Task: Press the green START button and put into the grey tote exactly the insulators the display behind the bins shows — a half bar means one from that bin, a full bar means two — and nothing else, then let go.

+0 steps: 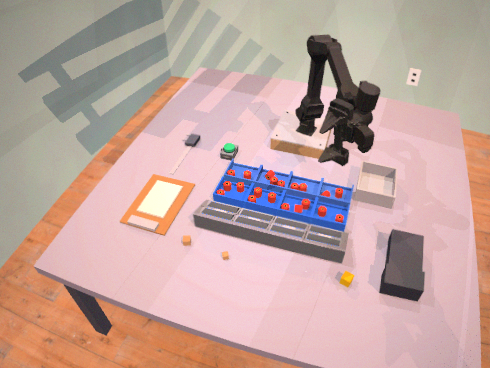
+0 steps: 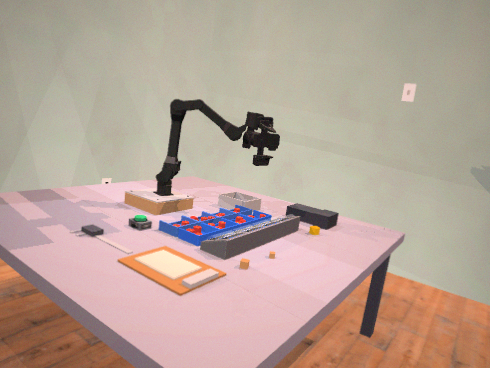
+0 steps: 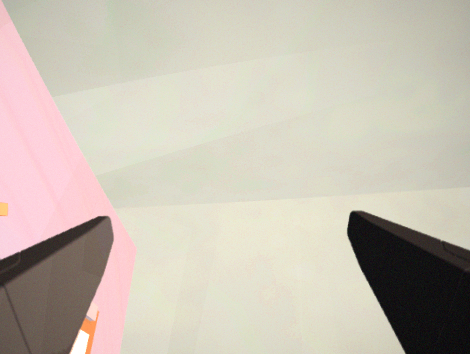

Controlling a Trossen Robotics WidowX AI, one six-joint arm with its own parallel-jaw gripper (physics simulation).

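Note:
The green START button [image 1: 229,148] [image 2: 140,218] sits on a dark base left of the arm. The blue bins [image 1: 327,221] [image 2: 187,236] hold many red insulators [image 1: 339,192] [image 2: 240,220], some upright and some lying. The long grey display unit [image 1: 270,240] [image 2: 265,237] stands against the bins' far side from the arm. Its four windows show no bars that I can read. The grey tote [image 1: 375,197] [image 2: 247,204] is beside the bins; its visible inside shows no insulator. My gripper [image 1: 321,145] [image 2: 270,144] [image 3: 232,225] is open and empty, high above the table.
A black block [image 1: 406,262] [image 2: 312,216] and a yellow cube [image 1: 346,279] [image 2: 314,230] lie beyond the tote. Two small orange cubes [image 1: 186,240] [image 2: 272,255] lie near the display. An orange clipboard [image 1: 172,220] [image 2: 150,269] and a dark-headed tool [image 1: 192,140] [image 2: 92,230] lie at the left.

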